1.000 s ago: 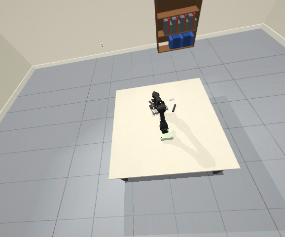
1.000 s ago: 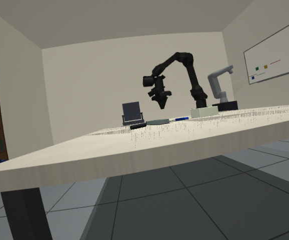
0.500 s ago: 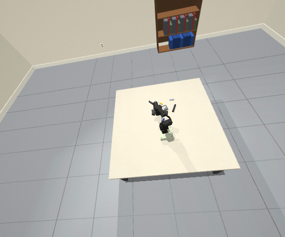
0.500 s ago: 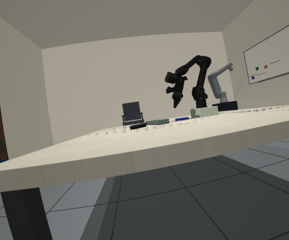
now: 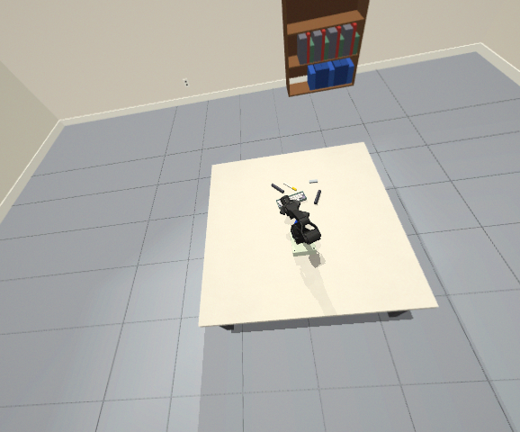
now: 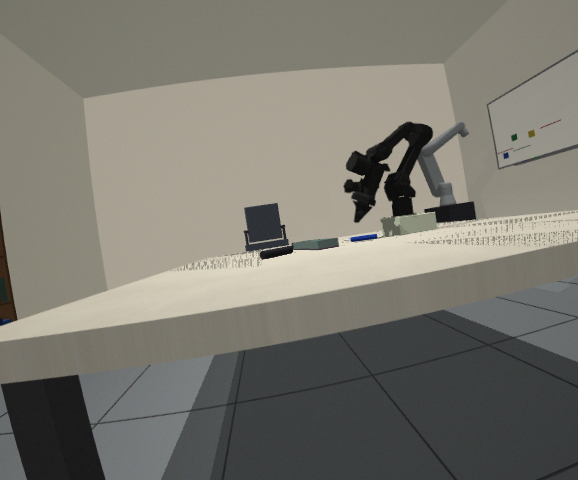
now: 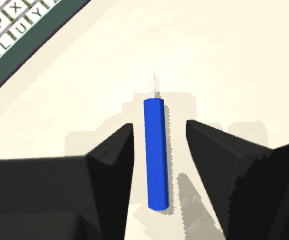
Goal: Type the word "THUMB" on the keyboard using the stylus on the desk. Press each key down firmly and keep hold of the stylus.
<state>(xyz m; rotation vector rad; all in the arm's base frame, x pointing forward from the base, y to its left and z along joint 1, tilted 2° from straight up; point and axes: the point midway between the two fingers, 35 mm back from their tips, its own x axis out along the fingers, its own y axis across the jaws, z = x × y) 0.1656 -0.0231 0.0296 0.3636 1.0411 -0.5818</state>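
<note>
Now: gripper tip 6 cm above the blue stylus, 1 cm to the left of it and 1 cm short of it. The rest, counted from my gripper tip: white pen: 29 cm ahead, 6 cm below, 4 cm to the right; small grey block: 29 cm ahead, 21 cm to the right, 6 cm below; grey stylus tip: 6 cm below, 4 cm ahead, 3 cm to the right.
</note>
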